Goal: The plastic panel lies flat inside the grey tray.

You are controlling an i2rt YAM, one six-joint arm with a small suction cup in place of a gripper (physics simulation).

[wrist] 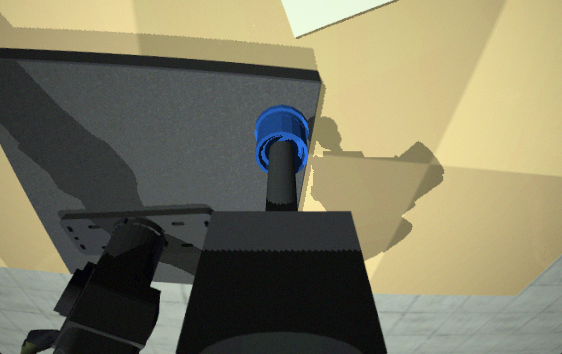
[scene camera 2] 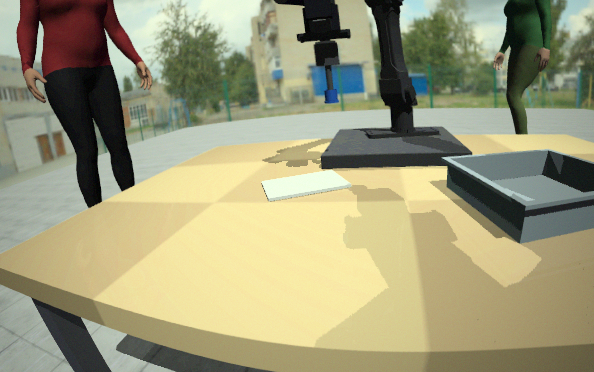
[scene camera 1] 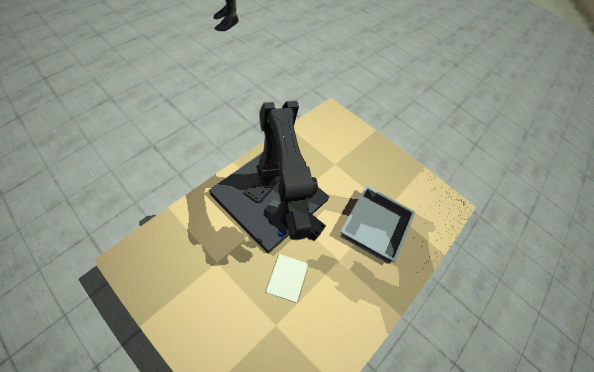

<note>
The suction cup (scene camera 2: 331, 96) carries nothing. The cup hangs 18 cm from the middle of a pale plastic panel (scene camera 2: 300, 185), above it. On the table rests a grey tray (scene camera 2: 531, 195).
The pale plastic panel is seen too in the wrist view (wrist: 300, 24) and in scene camera 1 (scene camera 1: 286, 281). The grey tray is seen too in scene camera 1 (scene camera 1: 377, 224). The suction cup shows as well in the wrist view (wrist: 277, 120). The wrist view does not show the grey tray: it is out of frame.
</note>
